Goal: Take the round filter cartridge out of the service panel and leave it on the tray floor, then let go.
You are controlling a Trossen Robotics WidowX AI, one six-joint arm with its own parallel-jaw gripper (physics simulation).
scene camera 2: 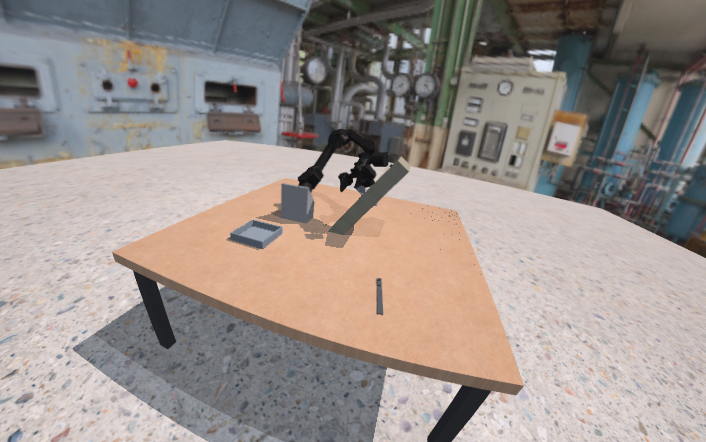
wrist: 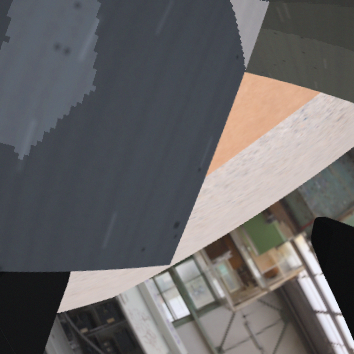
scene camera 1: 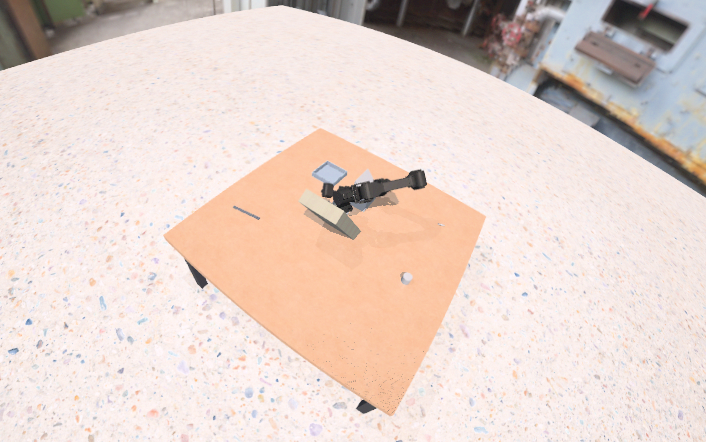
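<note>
The service panel [scene camera 1: 331, 213] [scene camera 2: 370, 197] [wrist: 305, 46] is an olive slab that leans tilted on the table. The round filter cartridge [wrist: 123, 140] is dark grey and fills the left of the wrist view, very close to the camera; in scene camera 2 it is mostly hidden behind the gripper on the panel's near face. My gripper [scene camera 1: 342, 198] [scene camera 2: 355, 179] [wrist: 196, 235] is open, right at the panel's face, with the cartridge just ahead of the fingers and nothing between them. The shallow grey tray [scene camera 1: 329, 172] [scene camera 2: 256, 232] lies flat to the side of the panel.
A grey block [scene camera 2: 296, 203] stands by the arm between tray and panel. A thin dark bar [scene camera 1: 246, 212] [scene camera 2: 379, 296] lies on the orange table [scene camera 1: 263, 272] [scene camera 2: 285, 289]. A small white cylinder [scene camera 1: 406, 277] stands alone on the table's far side.
</note>
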